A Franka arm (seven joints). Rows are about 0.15 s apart.
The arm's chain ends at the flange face. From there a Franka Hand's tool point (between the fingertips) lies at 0.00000 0.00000 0.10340 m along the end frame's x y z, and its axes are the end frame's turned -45 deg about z.
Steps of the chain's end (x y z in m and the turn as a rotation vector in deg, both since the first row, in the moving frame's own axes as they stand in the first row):
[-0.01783, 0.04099, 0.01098, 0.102, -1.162, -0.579]
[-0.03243, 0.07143, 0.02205, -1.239, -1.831, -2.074]
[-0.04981, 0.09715, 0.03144, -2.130, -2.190, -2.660]
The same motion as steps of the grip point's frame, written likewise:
[-0.04295, 0.01477, 0.01096, 0.894, -0.750, -0.579]
[-0.07737, 0.02689, 0.02197, 0.419, -2.171, -2.074]
[-0.10943, 0.03353, 0.03129, 0.042, -3.055, -2.660]

